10 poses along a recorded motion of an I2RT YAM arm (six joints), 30 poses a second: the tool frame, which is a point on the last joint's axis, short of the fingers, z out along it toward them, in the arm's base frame.
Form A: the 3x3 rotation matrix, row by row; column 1 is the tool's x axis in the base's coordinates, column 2 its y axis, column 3 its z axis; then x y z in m. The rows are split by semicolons.
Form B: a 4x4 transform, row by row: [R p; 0 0 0 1], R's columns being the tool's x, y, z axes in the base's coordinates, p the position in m. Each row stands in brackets. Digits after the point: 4 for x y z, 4 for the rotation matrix.
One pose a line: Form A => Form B
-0.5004 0.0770 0.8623; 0.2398 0.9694 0.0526; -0.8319 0.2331 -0.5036; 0.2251 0.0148 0.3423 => [[-0.5004 0.0770 0.8623 0.2251], [0.2398 0.9694 0.0526 0.0148], [-0.8319 0.2331 -0.5036 0.3423], [0 0 0 1]]
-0.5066 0.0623 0.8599; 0.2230 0.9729 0.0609; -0.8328 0.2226 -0.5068; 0.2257 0.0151 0.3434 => [[-0.5066 0.0623 0.8599 0.2257], [0.2230 0.9729 0.0609 0.0151], [-0.8328 0.2226 -0.5068 0.3434], [0 0 0 1]]
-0.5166 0.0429 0.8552; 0.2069 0.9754 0.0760; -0.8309 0.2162 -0.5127; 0.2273 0.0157 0.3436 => [[-0.5166 0.0429 0.8552 0.2273], [0.2069 0.9754 0.0760 0.0157], [-0.8309 0.2162 -0.5127 0.3436], [0 0 0 1]]
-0.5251 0.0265 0.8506; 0.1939 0.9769 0.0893; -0.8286 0.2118 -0.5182; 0.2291 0.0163 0.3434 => [[-0.5251 0.0265 0.8506 0.2291], [0.1939 0.9769 0.0893 0.0163], [-0.8286 0.2118 -0.5182 0.3434], [0 0 0 1]]
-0.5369 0.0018 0.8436; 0.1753 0.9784 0.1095; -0.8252 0.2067 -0.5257; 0.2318 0.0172 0.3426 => [[-0.5369 0.0018 0.8436 0.2318], [0.1753 0.9784 0.1095 0.0172], [-0.8252 0.2067 -0.5257 0.3426], [0 0 0 1]]
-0.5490 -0.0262 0.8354; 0.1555 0.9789 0.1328; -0.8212 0.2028 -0.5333; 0.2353 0.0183 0.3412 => [[-0.5490 -0.0262 0.8354 0.2353], [0.1555 0.9789 0.1328 0.0183], [-0.8212 0.2028 -0.5333 0.3412], [0 0 0 1]]
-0.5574 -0.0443 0.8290; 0.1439 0.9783 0.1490; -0.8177 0.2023 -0.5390; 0.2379 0.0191 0.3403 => [[-0.5574 -0.0443 0.8290 0.2379], [0.1439 0.9783 0.1490 0.0191], [-0.8177 0.2023 -0.5390 0.3403], [0 0 0 1]]
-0.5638 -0.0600 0.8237; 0.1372 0.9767 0.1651; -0.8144 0.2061 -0.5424; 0.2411 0.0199 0.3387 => [[-0.5638 -0.0600 0.8237 0.2411], [0.1372 0.9767 0.1651 0.0199], [-0.8144 0.2061 -0.5424 0.3387], [0 0 0 1]]
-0.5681 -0.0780 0.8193; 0.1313 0.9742 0.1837; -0.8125 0.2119 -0.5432; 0.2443 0.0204 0.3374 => [[-0.5681 -0.0780 0.8193 0.2443], [0.1313 0.9742 0.1837 0.0204], [-0.8125 0.2119 -0.5432 0.3374], [0 0 0 1]]
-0.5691 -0.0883 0.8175; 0.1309 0.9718 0.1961; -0.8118 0.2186 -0.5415; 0.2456 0.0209 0.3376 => [[-0.5691 -0.0883 0.8175 0.2456], [0.1309 0.9718 0.1961 0.0209], [-0.8118 0.2186 -0.5415 0.3376], [0 0 0 1]]
